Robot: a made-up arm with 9 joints. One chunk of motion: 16 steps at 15 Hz.
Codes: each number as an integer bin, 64 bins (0 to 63) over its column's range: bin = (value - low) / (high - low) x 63, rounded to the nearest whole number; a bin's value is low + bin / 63 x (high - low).
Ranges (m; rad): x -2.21..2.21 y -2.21..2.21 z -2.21..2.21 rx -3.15..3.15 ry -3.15..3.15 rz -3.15..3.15
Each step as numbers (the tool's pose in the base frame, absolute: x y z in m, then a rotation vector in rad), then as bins.
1 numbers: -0.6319 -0.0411 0.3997 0.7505 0.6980 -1.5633
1 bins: 22 31 37 39 38 16
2 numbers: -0.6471 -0.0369 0.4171 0.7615 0.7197 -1.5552
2 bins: 22 31 37 39 39 16
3 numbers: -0.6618 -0.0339 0.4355 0.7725 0.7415 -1.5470
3 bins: 22 31 38 39 39 16
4 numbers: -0.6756 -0.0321 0.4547 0.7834 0.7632 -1.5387
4 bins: 22 31 38 39 39 16
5 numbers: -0.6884 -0.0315 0.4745 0.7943 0.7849 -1.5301
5 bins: 22 31 38 39 39 16
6 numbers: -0.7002 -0.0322 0.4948 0.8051 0.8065 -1.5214
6 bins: 22 31 39 40 40 16
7 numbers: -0.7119 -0.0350 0.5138 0.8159 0.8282 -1.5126
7 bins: 21 31 39 40 40 16
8 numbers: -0.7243 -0.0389 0.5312 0.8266 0.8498 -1.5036
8 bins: 21 31 39 40 40 16
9 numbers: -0.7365 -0.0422 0.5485 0.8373 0.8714 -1.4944
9 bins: 21 31 39 40 40 17
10 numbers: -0.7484 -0.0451 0.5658 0.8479 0.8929 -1.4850
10 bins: 21 31 40 40 40 17
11 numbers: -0.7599 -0.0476 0.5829 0.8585 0.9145 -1.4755
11 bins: 21 31 40 40 41 17
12 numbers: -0.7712 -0.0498 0.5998 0.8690 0.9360 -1.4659
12 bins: 21 31 40 40 41 17
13 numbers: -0.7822 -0.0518 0.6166 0.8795 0.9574 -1.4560
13 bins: 20 31 40 40 41 17
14 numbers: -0.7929 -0.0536 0.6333 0.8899 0.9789 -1.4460
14 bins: 20 31 41 40 41 17
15 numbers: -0.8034 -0.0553 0.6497 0.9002 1.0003 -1.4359
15 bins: 20 31 41 41 42 17
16 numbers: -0.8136 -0.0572 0.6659 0.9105 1.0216 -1.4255
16 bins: 20 31 41 41 42 17
